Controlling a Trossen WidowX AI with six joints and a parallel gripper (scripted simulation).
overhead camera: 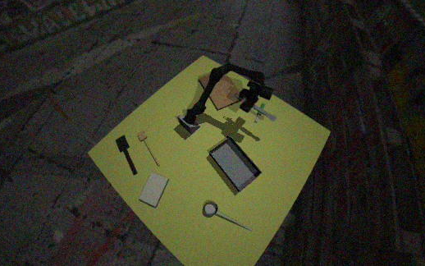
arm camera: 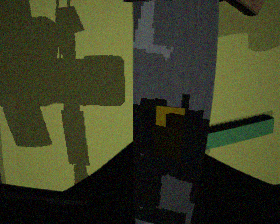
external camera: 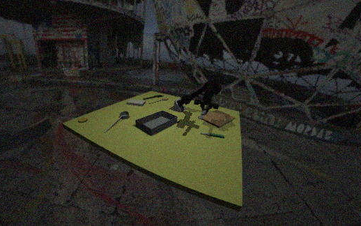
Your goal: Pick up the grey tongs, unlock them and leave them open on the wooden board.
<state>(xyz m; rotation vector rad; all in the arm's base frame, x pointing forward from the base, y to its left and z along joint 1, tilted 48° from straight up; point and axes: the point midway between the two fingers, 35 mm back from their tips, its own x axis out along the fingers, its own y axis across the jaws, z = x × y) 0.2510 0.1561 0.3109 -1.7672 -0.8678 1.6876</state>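
The yellow lock piece is 4 cm above my gripper tip and 3 cm behind it. From my gripper tip the other things lie so: green-handled tool: 13 cm below, 10 cm to the left, 5 cm ahead; wooden board: 33 cm behind, 13 cm below, 8 cm to the left; roasting tin: 33 cm to the right, 16 cm ahead, 10 cm below.
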